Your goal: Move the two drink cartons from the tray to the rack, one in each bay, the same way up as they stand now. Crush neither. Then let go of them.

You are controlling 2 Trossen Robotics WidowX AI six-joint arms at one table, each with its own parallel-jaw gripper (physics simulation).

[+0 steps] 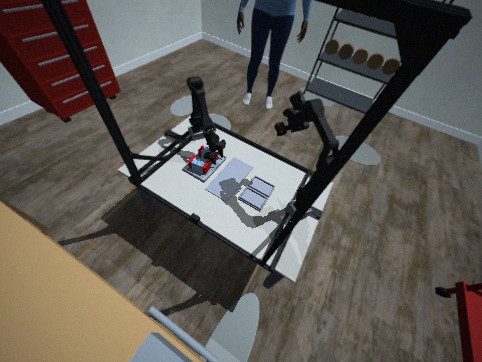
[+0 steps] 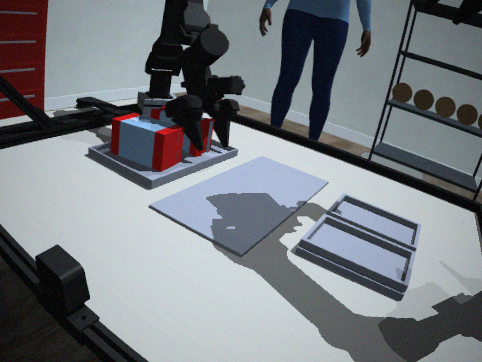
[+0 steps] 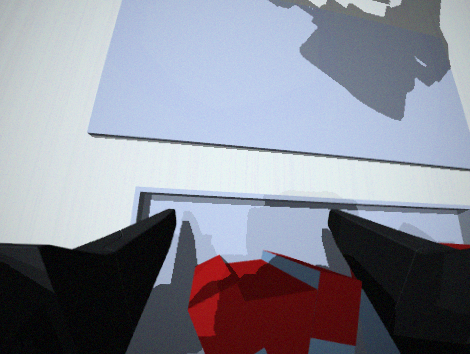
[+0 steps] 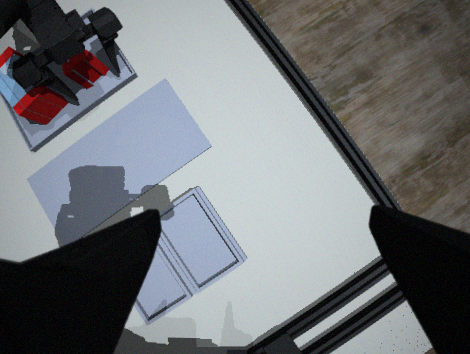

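Pixels of known places: left gripper, fingertip midpoint: (image 1: pixel 219 161) (image 2: pixel 214 148) (image 3: pixel 252 216) (image 4: pixel 98 86); right gripper, fingertip midpoint: (image 1: pixel 284 133) (image 2: pixel 440 16) (image 4: pixel 264 218); left arm's base, link origin: (image 1: pixel 196 129) (image 2: pixel 158 95).
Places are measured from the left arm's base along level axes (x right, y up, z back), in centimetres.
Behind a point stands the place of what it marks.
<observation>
Two red-and-blue cartons stand in the tray (image 1: pixel 192 175) {z -35.4, x 15.9, y -4.6 cm} (image 2: pixel 120 172) {z -36.9, x 14.9, y -5.5 cm} (image 4: pixel 85 114) {z -36.6, x -0.2, y -5.4 cm}. The nearer carton (image 1: pixel 199 164) {z -34.3, x 10.4, y 1.9 cm} (image 2: pixel 137 142) {z -34.0, x 11.6, y -1.1 cm} (image 4: pixel 42 105) {z -36.0, x 5.3, y -0.5 cm} stands clear of the fingers. The farther carton (image 2: pixel 206 131) {z -29.7, x -3.0, y -0.3 cm} (image 3: pixel 280 305) {z -29.6, x -2.8, y 1.7 cm} (image 4: pixel 86 70) {z -29.9, x -2.9, y -1.1 cm} is partly hidden by my left gripper (image 2: pixel 214 147) {z -32.2, x -4.2, y -3.0 cm} (image 3: pixel 252 216) {z -32.2, x -4.2, y -3.0 cm} (image 4: pixel 98 86) {z -32.2, x -4.2, y -3.0 cm}, which is low over the tray, wide open, with fingers on either side of it. The two-bay rack (image 2: pixel 350 272) {z -69.9, x -8.0, y -4.7 cm} (image 4: pixel 220 226) {z -58.6, x -26.2, y -3.7 cm} has both bays empty. My right gripper (image 1: pixel 280 129) {z -54.2, x -32.0, y 31.5 cm} (image 4: pixel 264 218) {z -54.2, x -32.0, y 31.5 cm} is open and empty, raised at the right.
A flat blue-grey panel (image 1: pixel 240 167) (image 2: pixel 200 185) (image 3: pixel 200 75) (image 4: pixel 135 125) lies between tray and rack, partly shaded by an arm's shadow. A black frame (image 2: pixel 425 195) (image 4: pixel 310 100) {z -37.1, x -42.9, y -3.8 cm} borders the table. A person (image 1: pixel 271 45) (image 2: pixel 315 60) stands behind it.
</observation>
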